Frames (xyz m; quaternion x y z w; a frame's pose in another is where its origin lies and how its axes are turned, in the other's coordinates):
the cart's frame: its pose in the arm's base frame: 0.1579 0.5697 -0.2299 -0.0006 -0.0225 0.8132 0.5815
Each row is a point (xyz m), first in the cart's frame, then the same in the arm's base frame.
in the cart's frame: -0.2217 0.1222 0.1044
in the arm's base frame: 0.1113 0.3168 -0.1357
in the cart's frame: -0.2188 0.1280 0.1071
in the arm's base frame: 0.1048 0.3176 -0.1332
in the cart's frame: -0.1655 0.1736 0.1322
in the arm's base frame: 0.0437 0.3524 -0.1085
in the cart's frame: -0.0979 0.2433 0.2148
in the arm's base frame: -0.0464 0.3909 -0.0269
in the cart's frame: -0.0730 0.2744 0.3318
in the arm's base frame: -0.0870 0.4002 0.0895
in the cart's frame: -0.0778 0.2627 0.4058
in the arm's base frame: -0.0764 0.3968 0.1637
